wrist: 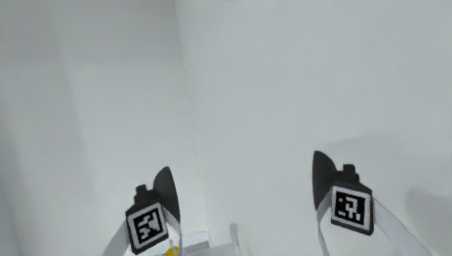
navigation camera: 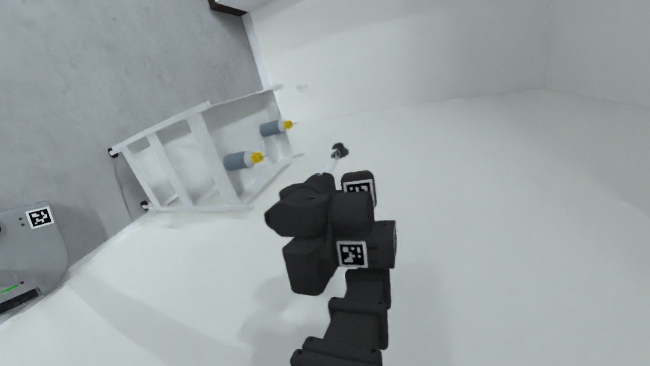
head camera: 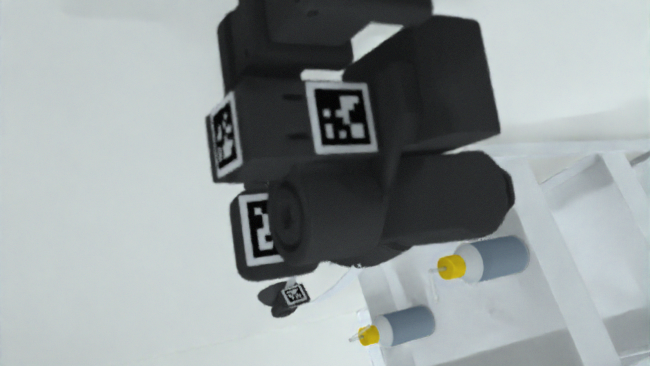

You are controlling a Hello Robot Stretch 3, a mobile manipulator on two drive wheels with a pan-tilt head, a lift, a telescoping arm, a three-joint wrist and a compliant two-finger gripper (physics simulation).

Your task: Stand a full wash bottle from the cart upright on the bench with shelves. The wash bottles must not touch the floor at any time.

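Frame: origin at the robot's base, x ahead, y left, z up, level; centimetres.
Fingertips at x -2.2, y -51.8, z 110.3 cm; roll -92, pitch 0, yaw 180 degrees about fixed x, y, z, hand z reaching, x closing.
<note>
A point is followed by its place in that frame.
Two wash bottles with yellow caps and blue-grey lower bodies stand upright on the white cart's [head camera: 560, 265] @[x 6.6, y -49.5, z 69.2 cm] [navigation camera: 212, 155] @[x 8.0, y -49.1, z 70.6 cm] top shelf; the head and navigation pictures are turned sideways. One bottle [head camera: 502, 257] @[x 4.6, y -56.5, z 72.3 cm] [navigation camera: 237, 161] @[x 4.7, y -56.5, z 73.4 cm] is nearer the cart's middle, the other bottle [head camera: 412, 326] @[x 15.9, y -80.6, z 71.7 cm] [navigation camera: 272, 128] @[x 15.6, y -80.6, z 73.3 cm] nearer its end. A yellow cap [wrist: 172, 251] shows at the wrist view's bottom edge. My gripper [wrist: 242, 177] @[x -2.2, y -51.8, z 110.3 cm] is open and empty, apart from both bottles. One fingertip [head camera: 275, 297] @[x 3.2, y -48.6, z 111.3 cm] [navigation camera: 340, 150] @[x 3.7, y -46.1, z 111.7 cm] shows beyond the dark wrist; the other is hidden there. The bench with shelves cannot be made out.
My base [navigation camera: 37, 250] @[x -10.5, y -9.4, z 16.0 cm] stands on the grey floor at the left of the navigation view. White walls lie behind the arm and cart. A white piece of furniture with a dark base [navigation camera: 227, 7] @[x 131.5, y -138.6, z 8.4 cm] shows at the top edge. My wrist hangs close beside the cart.
</note>
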